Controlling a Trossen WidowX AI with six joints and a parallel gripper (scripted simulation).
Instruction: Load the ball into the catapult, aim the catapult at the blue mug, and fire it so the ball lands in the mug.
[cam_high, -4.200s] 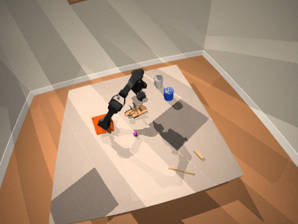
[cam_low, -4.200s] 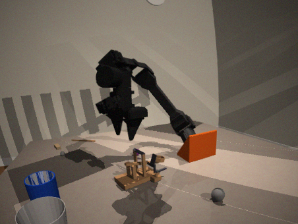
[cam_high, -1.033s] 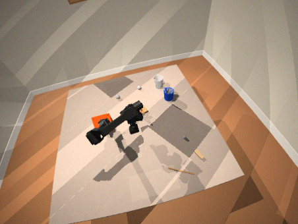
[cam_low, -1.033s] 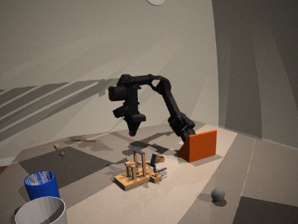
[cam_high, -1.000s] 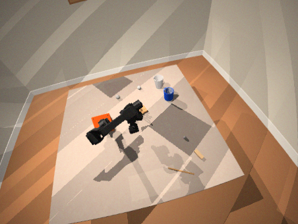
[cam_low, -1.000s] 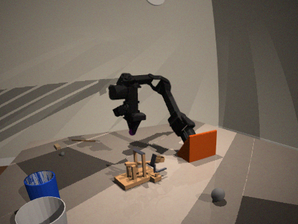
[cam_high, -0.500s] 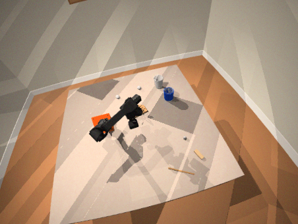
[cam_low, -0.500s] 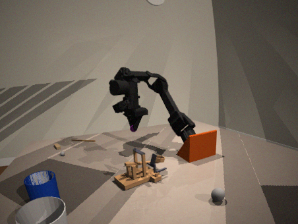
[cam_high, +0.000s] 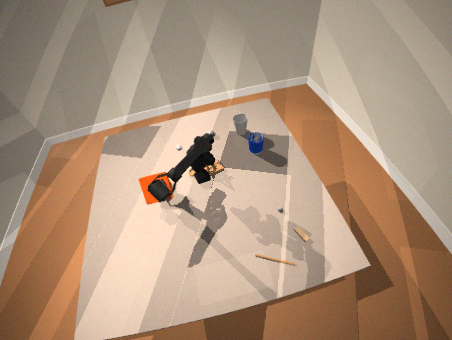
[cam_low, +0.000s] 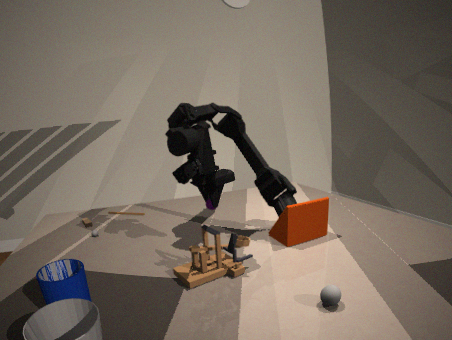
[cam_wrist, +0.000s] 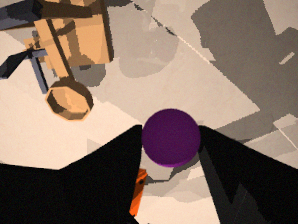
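Right now my gripper tip is 12 cm to the right of the wooden catapult, 7 cm above it and 4 cm short of it. From my gripper tip the other things lie so: purple ball: 1 cm above; blue mug: 39 cm ahead, 14 cm to the left, 9 cm below; catapult frame: 11 cm to the left, 6 cm ahead, 4 cm below.
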